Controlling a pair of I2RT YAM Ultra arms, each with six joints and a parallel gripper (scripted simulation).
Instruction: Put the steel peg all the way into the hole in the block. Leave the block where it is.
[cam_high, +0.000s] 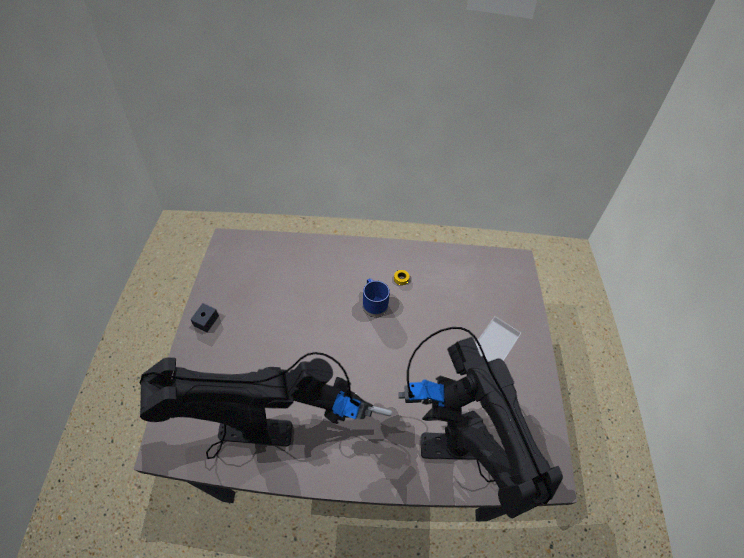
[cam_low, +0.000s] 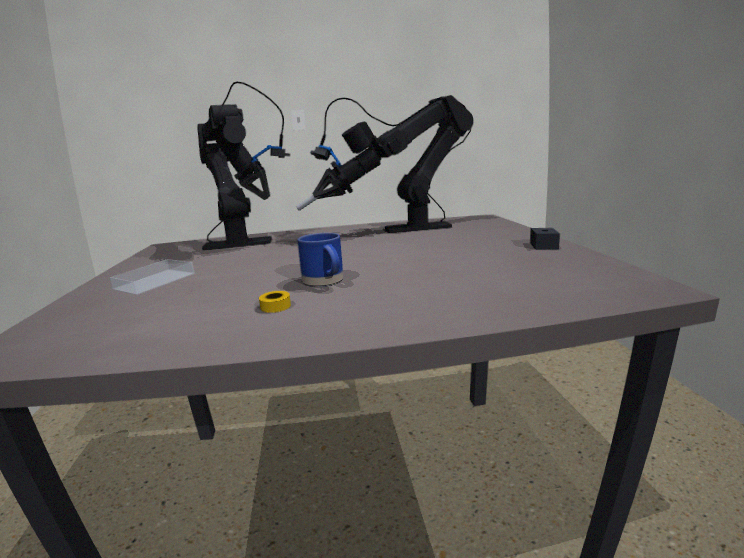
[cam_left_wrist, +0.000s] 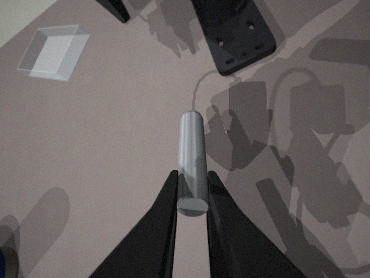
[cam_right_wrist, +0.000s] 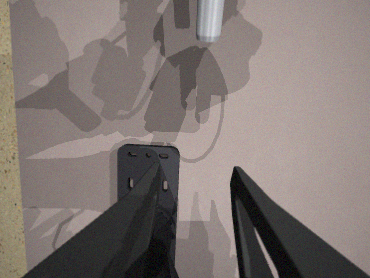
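The steel peg lies 30 mm to the right of my left hand and 20 mm below it. The rest, counted from my left hand: blue mug: 390 mm ahead, 90 mm below; clear tray: 270 mm ahead, 380 mm to the right, 120 mm below; yellow ring: 510 mm ahead, 80 mm to the right, 120 mm below.
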